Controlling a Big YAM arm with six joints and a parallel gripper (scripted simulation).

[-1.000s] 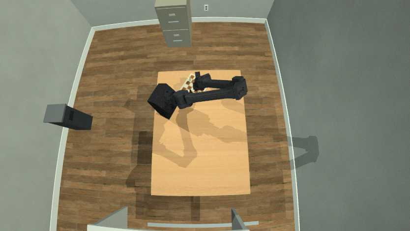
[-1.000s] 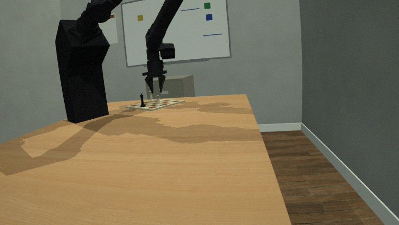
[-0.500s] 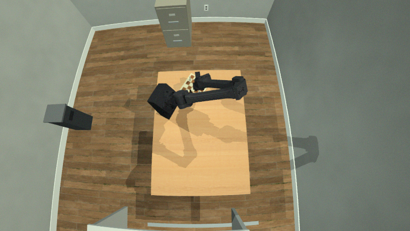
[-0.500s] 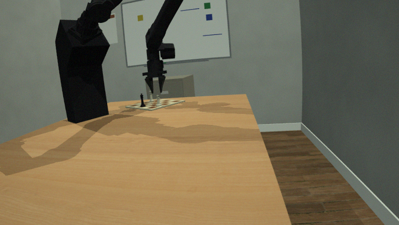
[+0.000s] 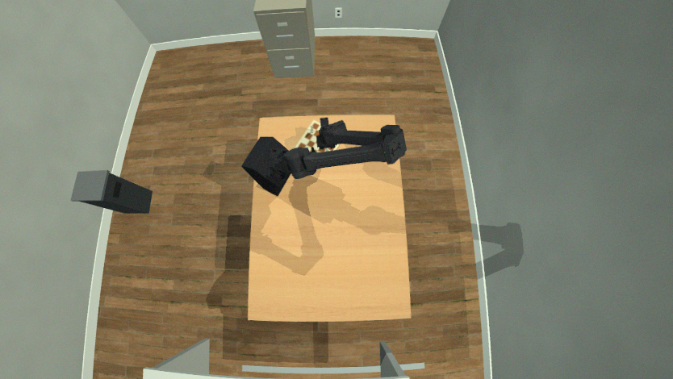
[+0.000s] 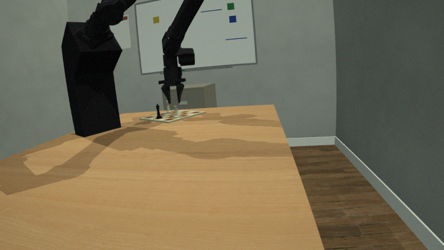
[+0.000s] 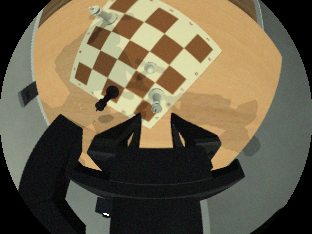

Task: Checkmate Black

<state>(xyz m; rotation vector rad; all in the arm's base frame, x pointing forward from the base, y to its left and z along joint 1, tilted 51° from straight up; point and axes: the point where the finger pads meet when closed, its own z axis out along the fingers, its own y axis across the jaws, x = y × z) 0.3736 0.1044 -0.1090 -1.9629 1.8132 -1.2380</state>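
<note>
My gripper is now 5 cm to the right of the short white piece and 6 cm above it. From my hand the other things lie so: black king (8 cm behind, 2 cm to the left, 4 cm below); then tall white piece (5 cm behind, 16 cm to the left, 4 cm below); then chessboard (3 cm behind, 8 cm to the left, 7 cm below).
</note>
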